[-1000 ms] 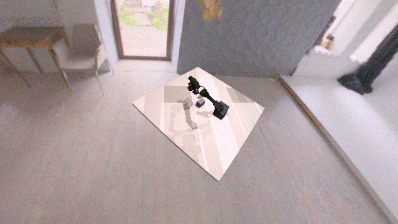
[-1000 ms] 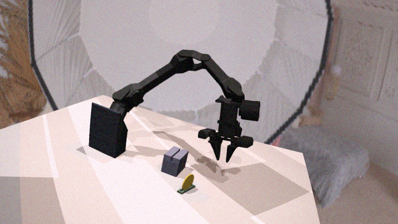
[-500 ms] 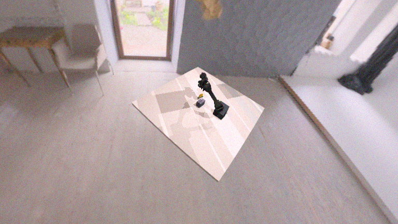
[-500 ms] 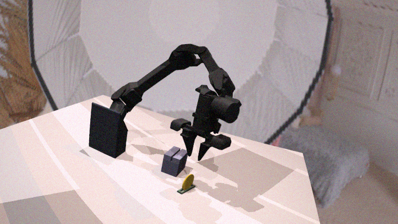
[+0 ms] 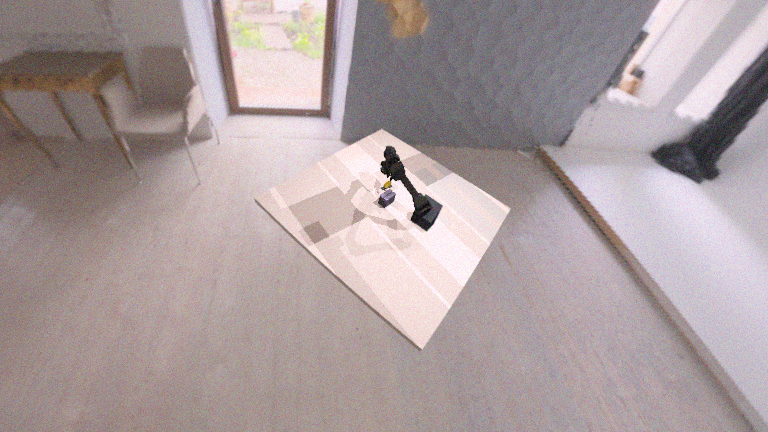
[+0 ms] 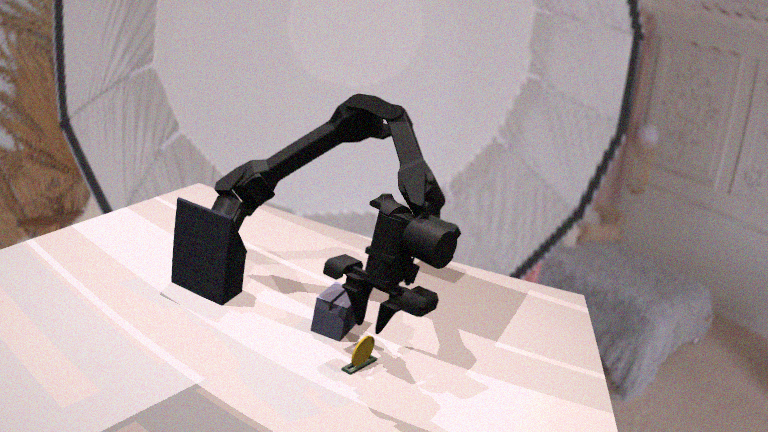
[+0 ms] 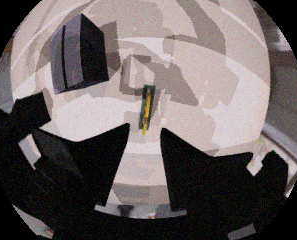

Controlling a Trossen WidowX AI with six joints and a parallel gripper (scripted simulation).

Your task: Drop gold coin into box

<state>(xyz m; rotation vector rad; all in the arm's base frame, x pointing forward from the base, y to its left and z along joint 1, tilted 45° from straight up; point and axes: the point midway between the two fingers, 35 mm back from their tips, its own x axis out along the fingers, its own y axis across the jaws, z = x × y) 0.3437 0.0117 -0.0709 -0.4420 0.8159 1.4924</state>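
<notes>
Right now the gold coin is 5 cm below my gripper tip.
</notes>
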